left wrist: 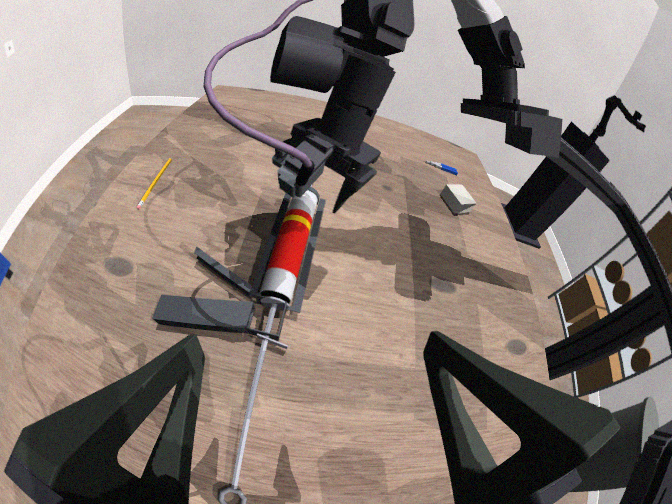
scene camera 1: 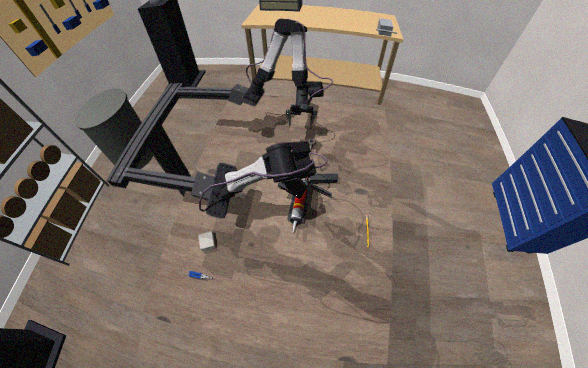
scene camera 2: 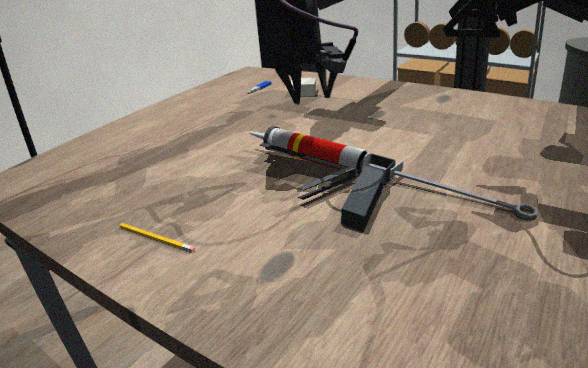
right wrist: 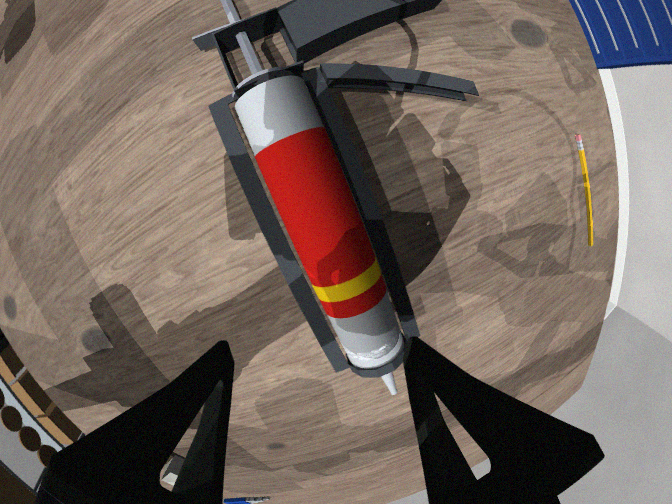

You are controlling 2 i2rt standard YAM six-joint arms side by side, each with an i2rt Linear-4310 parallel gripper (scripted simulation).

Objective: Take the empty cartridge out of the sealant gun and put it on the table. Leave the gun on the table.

Note:
I see my left gripper (scene camera 2: 447,23), my right gripper (scene camera 2: 312,100), a cartridge (scene camera 2: 341,154), a dark sealant gun (scene camera 2: 358,207) and a pale block (left wrist: 457,197).
The cartridge is seen too in the left wrist view (left wrist: 281,275) and in the right wrist view (right wrist: 293,151). My left gripper is seen too in the left wrist view (left wrist: 314,349). My right gripper shows as well in the left wrist view (left wrist: 314,198) and in the right wrist view (right wrist: 318,353).

